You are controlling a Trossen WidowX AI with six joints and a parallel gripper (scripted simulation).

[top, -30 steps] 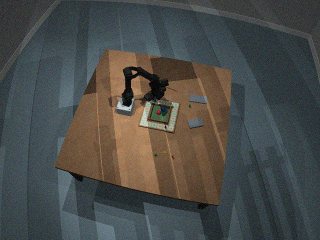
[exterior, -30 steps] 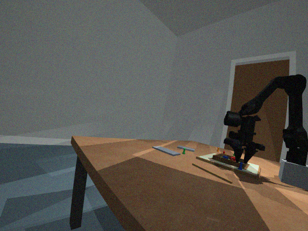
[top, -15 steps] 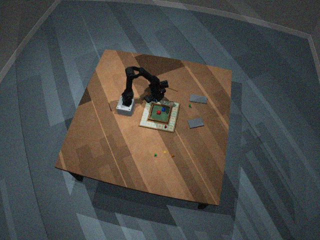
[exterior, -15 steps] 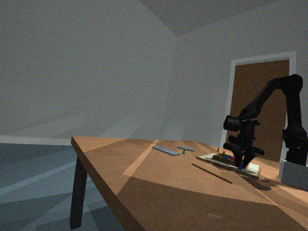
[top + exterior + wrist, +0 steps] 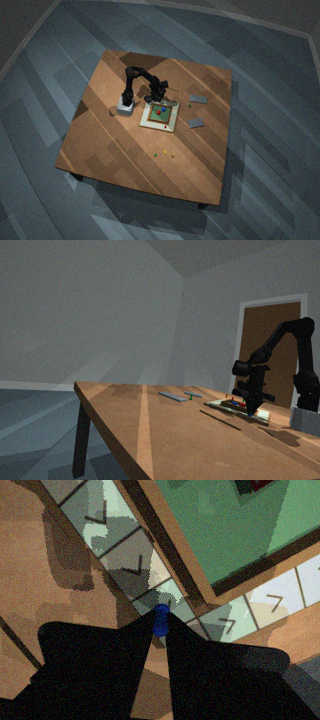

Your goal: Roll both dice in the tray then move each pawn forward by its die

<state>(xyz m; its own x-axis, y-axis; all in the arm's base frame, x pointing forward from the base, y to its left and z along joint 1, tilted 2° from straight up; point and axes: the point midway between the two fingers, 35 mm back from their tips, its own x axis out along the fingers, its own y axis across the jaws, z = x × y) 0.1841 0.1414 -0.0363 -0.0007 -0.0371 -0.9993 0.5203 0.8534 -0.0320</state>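
Right now my gripper tip is 8 cm short of the green tray, 10 cm to the left of it and 1 cm above it. The rest, counted from my gripper tip: blue pawn: 1 cm above; then red pawn: 17 cm ahead, 21 cm to the right, 1 cm above; then orange pawn: 30 cm ahead, 42 cm to the right, 1 cm below.
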